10 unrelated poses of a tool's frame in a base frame.
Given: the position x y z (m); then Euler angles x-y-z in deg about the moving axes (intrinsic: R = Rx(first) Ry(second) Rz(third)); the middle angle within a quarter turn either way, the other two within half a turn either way.
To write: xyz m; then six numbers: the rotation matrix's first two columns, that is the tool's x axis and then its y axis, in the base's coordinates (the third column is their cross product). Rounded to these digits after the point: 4 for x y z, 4 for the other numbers.
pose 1, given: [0.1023, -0.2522, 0.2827, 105.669, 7.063, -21.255]
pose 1, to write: [0.1023, -0.2522, 0.2827, 0.9249, 0.2082, -0.3181, 0.3598, -0.2088, 0.9094]
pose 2, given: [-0.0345, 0.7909, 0.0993, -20.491, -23.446, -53.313]
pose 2, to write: [-0.0345, 0.7909, 0.0993, 0.5481, -0.6680, 0.5034, 0.7357, 0.6713, 0.0897]
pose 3, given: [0.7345, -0.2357, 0.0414, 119.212, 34.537, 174.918]
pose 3, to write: [0.7345, -0.2357, 0.0414, -0.8205, -0.5361, -0.1983, -0.0730, 0.4423, -0.8939]
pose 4, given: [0.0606, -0.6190, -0.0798, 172.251, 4.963, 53.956]
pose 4, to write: [0.0606, -0.6190, -0.0798, 0.5862, -0.7943, 0.1595, -0.8055, -0.5925, 0.0100]
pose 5, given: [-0.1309, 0.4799, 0.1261, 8.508, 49.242, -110.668]
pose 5, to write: [-0.1309, 0.4799, 0.1261, -0.2304, -0.9649, 0.1260, 0.6108, -0.2442, -0.7531]
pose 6, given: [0.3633, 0.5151, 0.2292, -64.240, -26.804, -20.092]
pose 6, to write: [0.3633, 0.5151, 0.2292, 0.8382, 0.2321, 0.4934, 0.3066, 0.5477, -0.7785]
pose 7, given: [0.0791, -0.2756, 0.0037, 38.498, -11.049, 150.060]
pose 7, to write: [0.0791, -0.2756, 0.0037, -0.8505, 0.4940, 0.1807, -0.4898, -0.6186, -0.6143]
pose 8, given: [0.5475, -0.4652, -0.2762, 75.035, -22.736, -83.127]
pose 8, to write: [0.5475, -0.4652, -0.2762, 0.1104, -0.3011, -0.9472, 0.9157, -0.3398, 0.2147]
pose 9, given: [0.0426, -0.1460, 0.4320, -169.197, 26.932, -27.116]
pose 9, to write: [0.0426, -0.1460, 0.4320, 0.7936, 0.3722, 0.4814, 0.4064, -0.9130, 0.0360]
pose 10, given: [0.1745, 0.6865, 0.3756, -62.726, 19.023, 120.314]
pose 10, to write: [0.1745, 0.6865, 0.3756, -0.4772, 0.5418, -0.6919, -0.8161, 0.0188, 0.5776]
